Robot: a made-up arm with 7 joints.
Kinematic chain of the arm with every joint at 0, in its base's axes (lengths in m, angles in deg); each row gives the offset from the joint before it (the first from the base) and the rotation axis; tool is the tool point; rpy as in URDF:
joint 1: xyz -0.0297 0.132 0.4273 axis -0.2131 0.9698 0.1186
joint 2: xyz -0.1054 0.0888 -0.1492 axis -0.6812 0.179 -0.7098
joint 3: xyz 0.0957 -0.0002 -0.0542 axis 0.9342 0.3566 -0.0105
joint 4: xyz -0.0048 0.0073 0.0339 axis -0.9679 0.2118 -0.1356
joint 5: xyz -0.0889 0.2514 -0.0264 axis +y
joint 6: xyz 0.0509 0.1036 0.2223 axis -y
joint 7: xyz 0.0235 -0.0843 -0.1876 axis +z
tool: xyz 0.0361 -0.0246 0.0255 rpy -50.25 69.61 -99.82
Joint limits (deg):
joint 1: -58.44..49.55
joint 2: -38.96..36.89
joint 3: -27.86..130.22
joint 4: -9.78..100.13
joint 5: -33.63..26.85
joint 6: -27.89..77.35
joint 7: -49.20..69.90
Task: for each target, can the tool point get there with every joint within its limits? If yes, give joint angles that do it. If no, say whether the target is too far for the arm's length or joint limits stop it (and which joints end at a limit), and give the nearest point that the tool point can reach.
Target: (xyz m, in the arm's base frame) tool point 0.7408 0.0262 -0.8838
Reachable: no: too far | nearest point 0.2660 0.1404 -0.0885 | short by 0.933 m
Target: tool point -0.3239 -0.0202 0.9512
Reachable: no: joint limits stop it (at a limit: joint 1, joint 2, joint 5, joint 6, joint 7) | nearest point -0.1433 0.0777 0.6514 | short by 0.363 m
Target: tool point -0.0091 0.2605 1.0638
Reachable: no: joint limits stop it (at a limit: joint 1, joint 2, joint 5, joint 6, joint 7) | nearest point 0.0338 0.2554 0.7363 | short by 0.330 m
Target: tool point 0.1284 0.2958 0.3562
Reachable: yes | joints 7.69 16.09 86.93 40.19 -6.68 37.69 -35.73
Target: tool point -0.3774 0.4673 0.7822
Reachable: no: joint limits stop it (at a limit: joint 2, joint 3, joint 4, joint 5, joint 6, joint 7) | nearest point -0.2692 0.4453 0.6611 | short by 0.164 m
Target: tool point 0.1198 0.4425 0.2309
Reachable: yes | joints -41.38 8.89 47.31 81.91 -16.53 -8.33 -7.35
